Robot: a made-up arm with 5 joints.
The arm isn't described. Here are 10 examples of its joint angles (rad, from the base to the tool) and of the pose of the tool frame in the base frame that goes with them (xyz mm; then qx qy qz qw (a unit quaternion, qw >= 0)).
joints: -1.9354 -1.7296 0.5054 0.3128 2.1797
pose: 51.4 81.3 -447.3 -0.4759 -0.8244 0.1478 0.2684
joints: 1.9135 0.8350 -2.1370 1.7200 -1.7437
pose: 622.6 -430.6 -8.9 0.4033 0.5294 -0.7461 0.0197
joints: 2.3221 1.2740 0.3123 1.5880 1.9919
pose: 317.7 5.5 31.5 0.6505 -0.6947 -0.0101 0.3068
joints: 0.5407 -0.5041 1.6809 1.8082 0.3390
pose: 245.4 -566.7 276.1 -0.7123 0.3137 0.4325 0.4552
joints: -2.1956 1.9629 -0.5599 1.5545 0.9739
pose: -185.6 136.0 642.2 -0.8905 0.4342 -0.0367 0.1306
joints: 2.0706 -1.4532 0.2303 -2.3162 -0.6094
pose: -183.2 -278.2 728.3 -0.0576 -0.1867 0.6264 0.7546
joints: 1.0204 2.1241 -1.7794 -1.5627 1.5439
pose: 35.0 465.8 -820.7 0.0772 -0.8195 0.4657 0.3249
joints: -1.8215 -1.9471 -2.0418 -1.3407 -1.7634
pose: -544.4 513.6 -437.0 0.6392 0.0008 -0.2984 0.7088
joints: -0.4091 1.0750 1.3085 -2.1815 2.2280
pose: -824.4 -419.7 417.1 -0.3203 0.7567 0.2508 0.5117
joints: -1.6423 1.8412 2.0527 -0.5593 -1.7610
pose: 32.9 -68.9 955.1 -0.2273 -0.9209 0.3136 0.0447
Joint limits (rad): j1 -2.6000..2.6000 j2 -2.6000..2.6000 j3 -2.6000..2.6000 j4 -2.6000..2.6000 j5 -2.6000..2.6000
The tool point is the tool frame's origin. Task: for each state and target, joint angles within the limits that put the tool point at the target. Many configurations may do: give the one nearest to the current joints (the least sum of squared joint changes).
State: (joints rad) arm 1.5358 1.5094 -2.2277 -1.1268 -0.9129
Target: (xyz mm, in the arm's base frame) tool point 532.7 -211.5 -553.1
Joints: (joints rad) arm 1.7252 1.7025 -2.0954 -0.9683 -1.1734
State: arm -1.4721 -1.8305 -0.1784 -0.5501 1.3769
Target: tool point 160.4 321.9 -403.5
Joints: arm -1.5702 -2.4323 0.1318 -0.4297 1.2778
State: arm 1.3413 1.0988 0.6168 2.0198 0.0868
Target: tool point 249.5 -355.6 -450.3
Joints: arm 1.6429 0.8501 0.4541 2.0967 0.1435
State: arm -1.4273 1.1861 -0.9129 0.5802 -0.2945
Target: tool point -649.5 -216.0 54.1
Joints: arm -0.6562 1.1872 -1.0356 0.6046 -0.0882
